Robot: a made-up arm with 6 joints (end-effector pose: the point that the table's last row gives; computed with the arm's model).
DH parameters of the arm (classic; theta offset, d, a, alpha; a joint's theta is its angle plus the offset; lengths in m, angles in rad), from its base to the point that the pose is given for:
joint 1: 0 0.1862 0 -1.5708
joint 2: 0.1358 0 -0.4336 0
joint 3: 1.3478 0 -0.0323 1.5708
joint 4: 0 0.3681 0 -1.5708
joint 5: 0 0 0.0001 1.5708
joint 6: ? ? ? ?
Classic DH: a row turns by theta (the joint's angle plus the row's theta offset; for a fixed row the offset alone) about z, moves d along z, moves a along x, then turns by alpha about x.
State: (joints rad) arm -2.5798 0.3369 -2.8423 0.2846 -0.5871 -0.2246
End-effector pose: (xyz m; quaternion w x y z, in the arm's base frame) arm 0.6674 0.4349 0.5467 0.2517 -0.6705 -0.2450 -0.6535
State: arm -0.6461 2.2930 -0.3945 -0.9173 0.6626 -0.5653
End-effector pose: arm 0.1577 -0.1683 0.0501 0.3745 0.4000 -0.8236 -0.1465
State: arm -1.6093 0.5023 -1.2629 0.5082 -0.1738 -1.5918
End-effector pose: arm -0.0034 0.0857 0.8094 0.1987 0.1113 0.2615 -0.9380
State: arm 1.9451 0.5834 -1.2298 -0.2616 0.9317 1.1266
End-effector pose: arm 0.0145 0.0090 0.7280 0.1522 -0.2995 0.7061 0.6234
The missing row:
joint 6: 0 0.0806 0 0
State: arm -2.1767 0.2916 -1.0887 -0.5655 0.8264 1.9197
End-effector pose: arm 0.0382 0.1109 0.6815 0.6570 0.5764 -0.3202 -0.3655
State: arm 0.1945 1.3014 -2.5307 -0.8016 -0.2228 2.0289
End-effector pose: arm 0.0088 0.0147 1.0595 0.7478 -0.0445 0.0820 0.6573
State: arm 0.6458 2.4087 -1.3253 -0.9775 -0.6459 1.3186
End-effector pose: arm 0.4897 0.4193 0.0992 0.2670 -0.2041 0.8379 0.4301
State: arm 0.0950 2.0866 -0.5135 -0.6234 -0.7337 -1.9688
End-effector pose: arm 0.3704 0.0669 0.1109 0.3031 -0.8986 0.1986 -0.2473
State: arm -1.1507 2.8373 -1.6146 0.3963 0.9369 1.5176
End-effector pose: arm 0.2585 -0.5172 -0.1297 0.2620 -0.9590 -0.0746 -0.0782
